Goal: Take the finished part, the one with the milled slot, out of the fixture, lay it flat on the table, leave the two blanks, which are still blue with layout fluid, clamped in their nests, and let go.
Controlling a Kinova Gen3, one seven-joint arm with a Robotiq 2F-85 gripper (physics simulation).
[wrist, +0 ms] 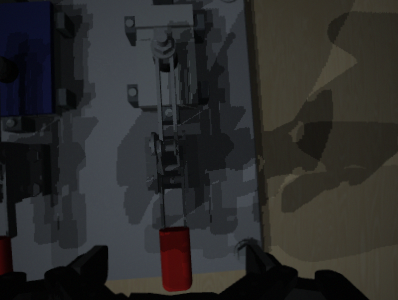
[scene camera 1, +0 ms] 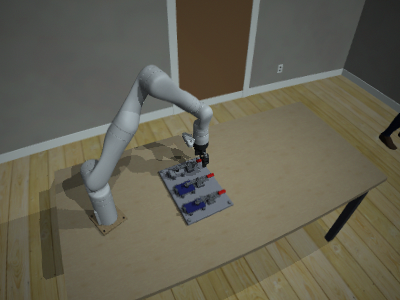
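The finished part is pale grey and sits in the far nest of the fixture plate. A toggle clamp's arm and spindle lie over it and hide some of its top, including part of the slot. Its red clamp handle points away from the part. My gripper is open and empty, with its fingers on either side of this handle in the wrist view. The blue middle blank and the blue near blank sit under their own clamps.
The middle clamp's red handle and the near clamp's red handle stick out on the same side. Bolt heads stand at the plate's corners. The wooden table surrounds the plate. A person's leg shows at the far right.
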